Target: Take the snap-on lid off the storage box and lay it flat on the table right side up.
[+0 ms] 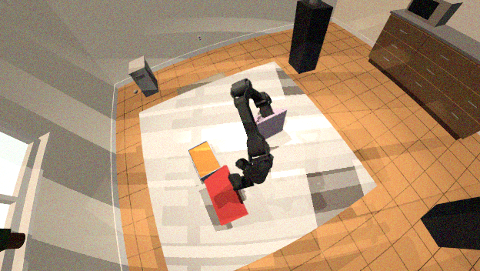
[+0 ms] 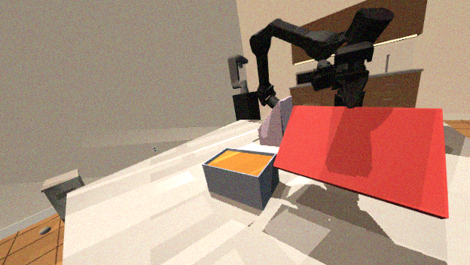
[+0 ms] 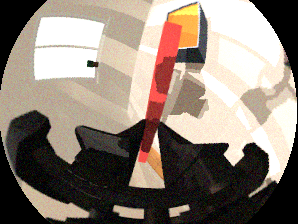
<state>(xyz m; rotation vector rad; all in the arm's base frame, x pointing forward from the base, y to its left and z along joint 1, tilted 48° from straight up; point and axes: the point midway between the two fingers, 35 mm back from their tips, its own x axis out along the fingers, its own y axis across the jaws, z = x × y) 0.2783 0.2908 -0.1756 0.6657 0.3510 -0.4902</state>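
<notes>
Now: gripper tip 6 cm short of the red lid and 5 cm above it. The rest, counted from my gripper tip: storage box: 11 cm ahead, 26 cm to the right, 17 cm below.
</notes>
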